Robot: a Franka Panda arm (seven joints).
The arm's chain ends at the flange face. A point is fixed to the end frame.
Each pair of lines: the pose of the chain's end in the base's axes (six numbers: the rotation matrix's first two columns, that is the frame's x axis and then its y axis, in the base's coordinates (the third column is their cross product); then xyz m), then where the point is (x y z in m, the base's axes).
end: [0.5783, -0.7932, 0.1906, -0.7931, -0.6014, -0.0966, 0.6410, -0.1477, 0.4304]
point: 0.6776 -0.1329 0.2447
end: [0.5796, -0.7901, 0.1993, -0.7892, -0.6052, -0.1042, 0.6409, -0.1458, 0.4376]
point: 0.6796 -0.1313 0.2523
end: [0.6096, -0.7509, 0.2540, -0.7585, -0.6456, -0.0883, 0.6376, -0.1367, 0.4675]
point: 0.6800 -0.1302 0.2826
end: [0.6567, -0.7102, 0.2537, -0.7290, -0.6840, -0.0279, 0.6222, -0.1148, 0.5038]
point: 0.6559 -0.1138 0.3169
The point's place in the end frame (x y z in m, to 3 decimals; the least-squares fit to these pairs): -0.026 -0.020 0.187
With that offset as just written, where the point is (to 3 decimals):
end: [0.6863, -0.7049, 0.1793, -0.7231, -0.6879, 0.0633, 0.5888, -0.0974, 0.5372]
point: 0.600 -0.098 0.348
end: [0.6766, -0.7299, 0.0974, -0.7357, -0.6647, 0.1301, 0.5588, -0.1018, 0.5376]
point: 0.550 -0.099 0.348
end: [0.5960, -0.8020, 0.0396, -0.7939, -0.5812, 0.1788, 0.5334, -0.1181, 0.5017]
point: 0.511 -0.111 0.313
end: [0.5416, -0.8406, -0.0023, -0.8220, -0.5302, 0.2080, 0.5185, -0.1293, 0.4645]
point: 0.488 -0.118 0.277
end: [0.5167, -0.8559, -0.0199, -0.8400, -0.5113, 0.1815, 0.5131, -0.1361, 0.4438]
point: 0.486 -0.118 0.257
